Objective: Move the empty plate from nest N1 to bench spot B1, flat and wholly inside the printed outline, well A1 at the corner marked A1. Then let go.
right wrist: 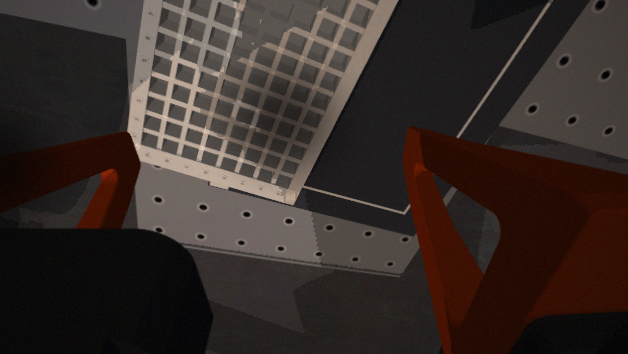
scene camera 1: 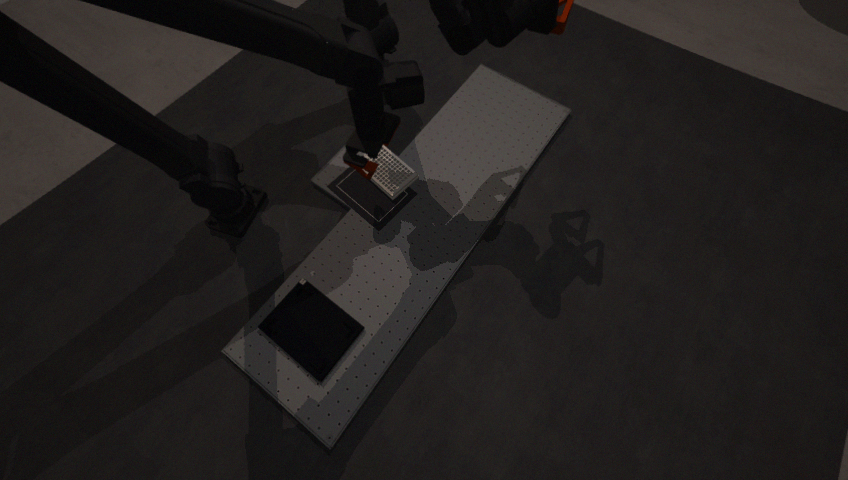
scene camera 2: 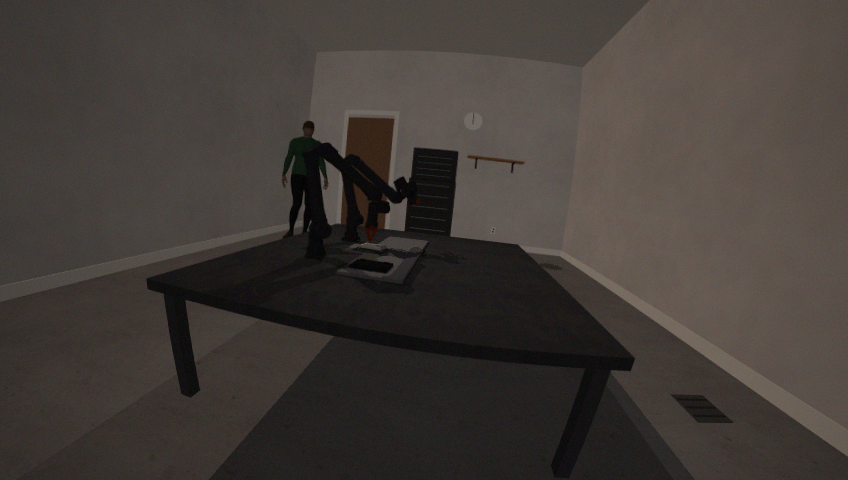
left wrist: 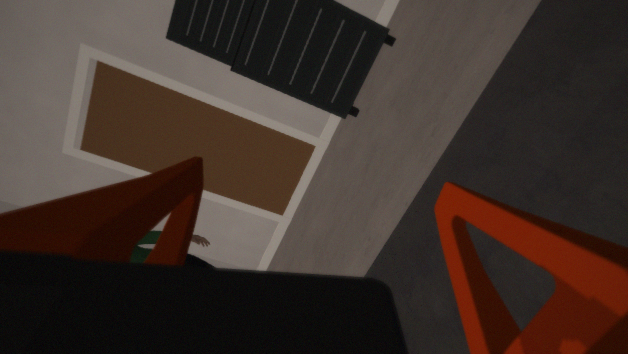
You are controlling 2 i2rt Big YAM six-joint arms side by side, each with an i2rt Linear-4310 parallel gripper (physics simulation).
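Where they show: left gripper, fingertip midpoint: (scene camera 2: 415,192) (left wrist: 326,183); right gripper, fingertip midpoint: (right wrist: 268,145) (scene camera 1: 376,161) (scene camera 2: 370,240); left arm's base at its link origin: (scene camera 2: 350,239); right arm's base at its link origin: (scene camera 1: 238,210) (scene camera 2: 315,255).
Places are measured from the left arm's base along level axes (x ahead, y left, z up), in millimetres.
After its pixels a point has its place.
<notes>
The pale gridded plate (scene camera 1: 394,171) @[x 240, y -205, z 28 mm] (scene camera 2: 373,247) @[x 235, y -255, z 26 mm] (right wrist: 245,95) @[x 204, y -211, z 22 mm] lies askew over the dark pad with the thin printed outline (scene camera 1: 363,201) @[x 227, y -304, z 15 mm] (right wrist: 390,100) @[x 215, y -275, z 15 mm]. It covers one side of the pad and juts past the outline and pad edge; a dark strip inside the outline is bare. Whether it is fully flat I cannot tell. The plate's A1 mark is not readable. My right gripper (scene camera 1: 380,149) @[x 205, y -223, z 58 mm] (scene camera 2: 370,240) @[x 205, y -223, z 58 mm] (right wrist: 268,145) @[x 205, y -223, z 58 mm] is open, pointing down over the plate's near end, holding nothing. My left gripper (scene camera 2: 416,201) @[x 375, y 143, z 335 mm] (left wrist: 326,183) @[x 375, y 143, z 335 mm] is open and empty, raised well away. The black nest (scene camera 1: 311,330) @[x 336, y -580, z 25 mm] (scene camera 2: 370,265) @[x 332, y -598, z 25 mm] is empty.
The long perforated board (scene camera 1: 493,118) @[x 336, y 78, z 13 mm] (right wrist: 350,245) @[x 115, y -290, z 13 mm] carries the nest and the pad on the dark table (scene camera 1: 654,356) @[x 891, y -218, z 0 mm] (scene camera 2: 476,303) @[x 778, y -799, z 0 mm]. Both arms reach in from the upper left in scene camera 1. A person in green (scene camera 2: 304,157) stands behind the arms.
</notes>
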